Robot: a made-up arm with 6 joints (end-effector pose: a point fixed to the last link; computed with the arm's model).
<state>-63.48 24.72 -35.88 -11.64 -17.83 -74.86</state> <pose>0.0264 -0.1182 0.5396 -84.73 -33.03 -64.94</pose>
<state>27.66 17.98 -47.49 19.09 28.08 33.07</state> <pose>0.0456 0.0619 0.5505 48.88 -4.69 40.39</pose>
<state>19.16 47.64 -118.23 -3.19 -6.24 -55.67</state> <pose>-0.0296 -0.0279 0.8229 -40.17 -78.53 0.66</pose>
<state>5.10 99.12 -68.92 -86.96 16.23 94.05</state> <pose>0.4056 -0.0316 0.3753 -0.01 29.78 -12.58</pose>
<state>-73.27 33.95 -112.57 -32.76 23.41 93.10</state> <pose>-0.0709 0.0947 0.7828 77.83 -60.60 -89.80</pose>
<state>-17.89 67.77 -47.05 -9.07 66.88 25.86</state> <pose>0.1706 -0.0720 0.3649 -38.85 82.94 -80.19</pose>
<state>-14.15 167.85 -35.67 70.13 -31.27 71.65</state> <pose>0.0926 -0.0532 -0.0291 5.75 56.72 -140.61</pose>
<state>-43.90 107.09 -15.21 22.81 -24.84 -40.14</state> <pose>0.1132 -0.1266 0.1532 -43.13 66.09 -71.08</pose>
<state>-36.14 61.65 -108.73 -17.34 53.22 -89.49</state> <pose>0.0941 -0.1425 0.6980 -99.57 -0.71 -54.72</pose>
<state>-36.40 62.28 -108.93 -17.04 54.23 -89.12</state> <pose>0.0968 -0.1449 0.6951 -99.24 0.78 -54.93</pose>
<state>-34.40 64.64 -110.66 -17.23 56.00 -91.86</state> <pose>0.1105 -0.1484 0.6930 -102.45 2.84 -53.39</pose>
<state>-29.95 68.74 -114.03 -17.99 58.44 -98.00</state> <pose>0.1367 -0.1504 0.6914 -109.49 5.25 -49.94</pose>
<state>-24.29 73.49 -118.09 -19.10 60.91 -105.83</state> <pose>0.1693 -0.1471 0.6898 -118.45 7.44 -45.53</pose>
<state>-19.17 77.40 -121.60 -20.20 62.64 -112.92</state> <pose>0.1974 -0.1390 0.6886 -126.49 8.70 -41.47</pose>
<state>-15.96 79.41 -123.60 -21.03 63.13 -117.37</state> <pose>0.2127 -0.1314 0.6894 -131.46 8.68 -38.86</pose>
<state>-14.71 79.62 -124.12 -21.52 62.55 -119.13</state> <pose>0.2156 -0.1273 0.6923 -133.31 7.60 -37.77</pose>
